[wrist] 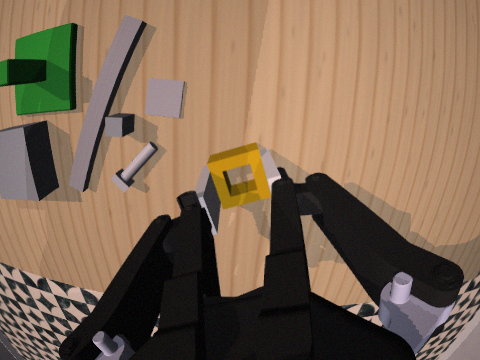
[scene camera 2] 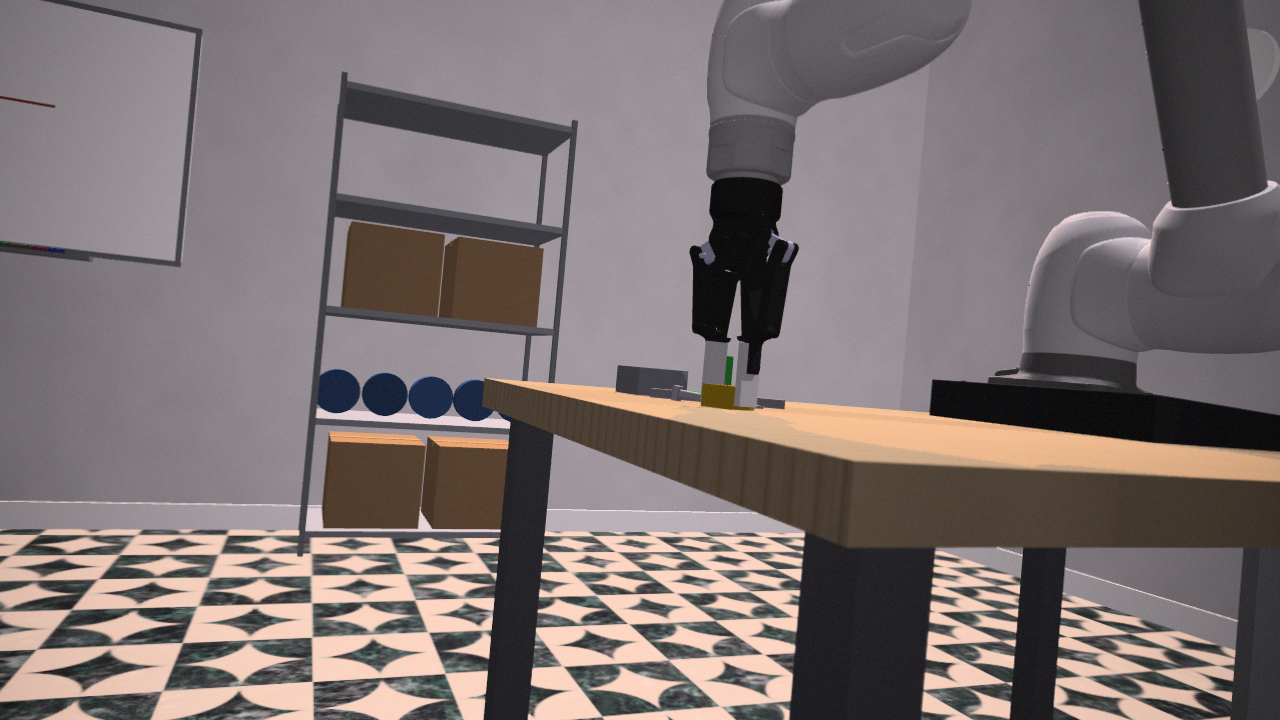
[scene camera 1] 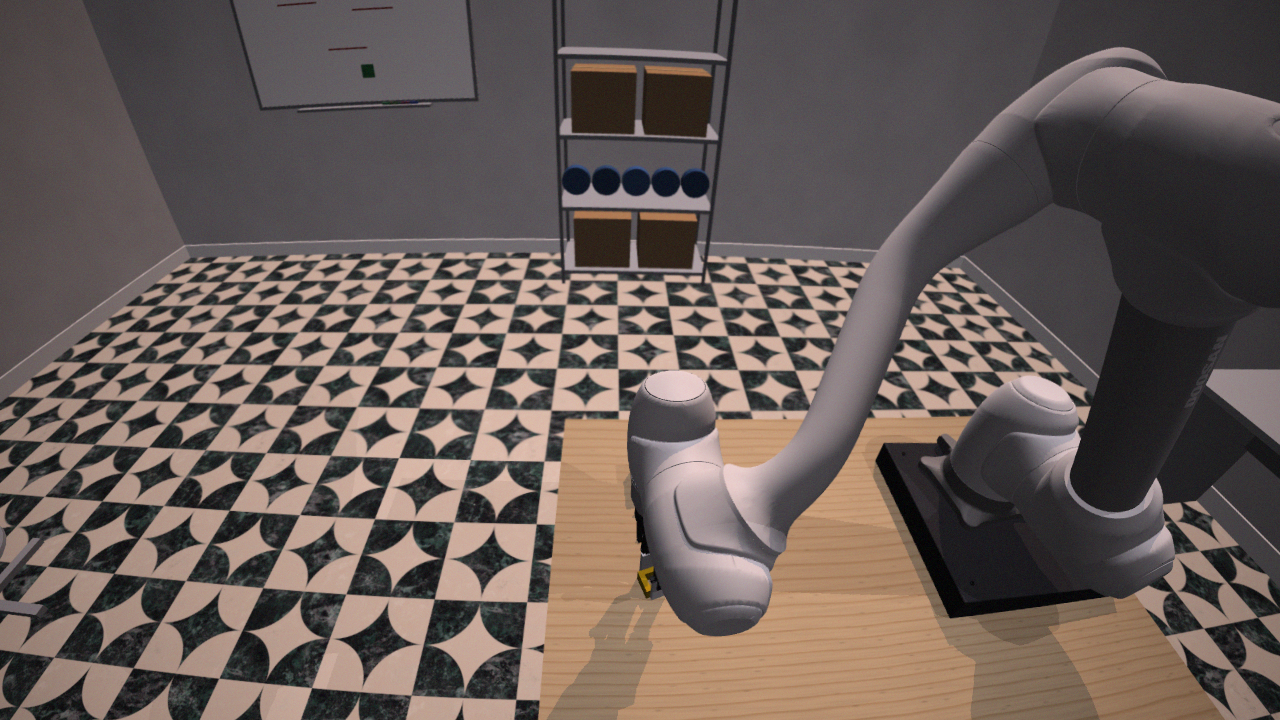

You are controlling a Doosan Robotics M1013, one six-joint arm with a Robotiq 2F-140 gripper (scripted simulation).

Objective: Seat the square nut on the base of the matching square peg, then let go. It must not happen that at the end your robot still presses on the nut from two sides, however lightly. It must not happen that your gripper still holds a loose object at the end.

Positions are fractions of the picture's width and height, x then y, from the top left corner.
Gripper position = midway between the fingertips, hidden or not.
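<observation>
There is my gripper (scene camera 2: 0.57,0.56), which I can see in the wrist view (wrist: 0.50,0.48) too. I also see a grey block (scene camera 2: 0.49,0.53). A bolt (wrist: 0.26,0.50) is visible to me as well, and so is a square plate (wrist: 0.34,0.27).
</observation>
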